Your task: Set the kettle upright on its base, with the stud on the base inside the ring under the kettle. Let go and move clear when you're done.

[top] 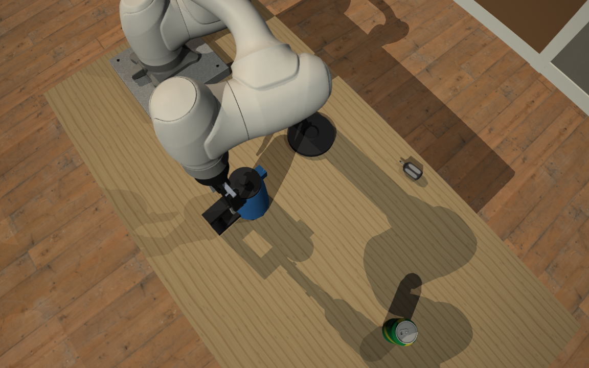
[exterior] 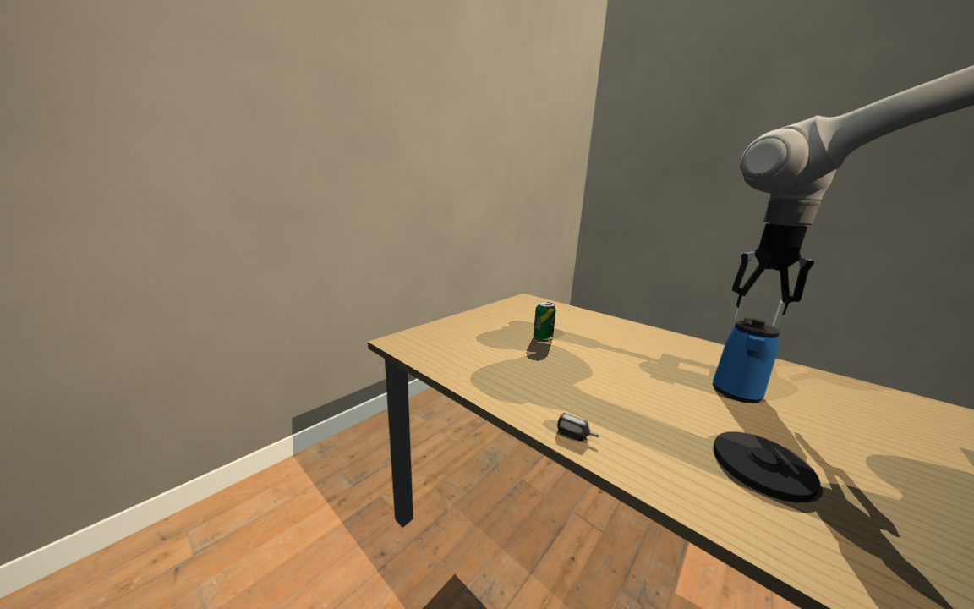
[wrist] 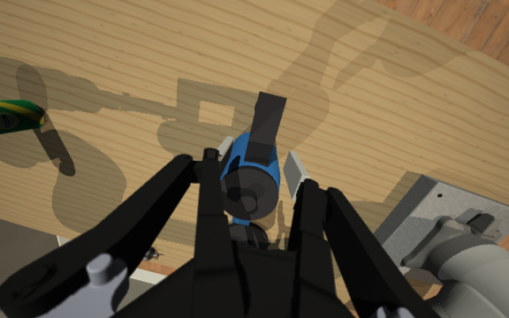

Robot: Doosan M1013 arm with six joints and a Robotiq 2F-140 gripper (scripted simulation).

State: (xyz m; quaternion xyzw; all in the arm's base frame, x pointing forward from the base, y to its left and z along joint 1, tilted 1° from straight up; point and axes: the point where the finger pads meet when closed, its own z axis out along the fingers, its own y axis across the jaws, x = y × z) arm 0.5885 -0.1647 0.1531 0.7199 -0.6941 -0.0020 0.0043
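The blue kettle lies 100 mm below my hand and 30 mm to the left of it. Round my hand: green soda can (530 mm ahead, 140 mm below, 110 mm to the left); then round black base (350 mm to the left, 190 mm below, 50 mm behind); then small dark object (490 mm to the left, 240 mm ahead, 180 mm below).
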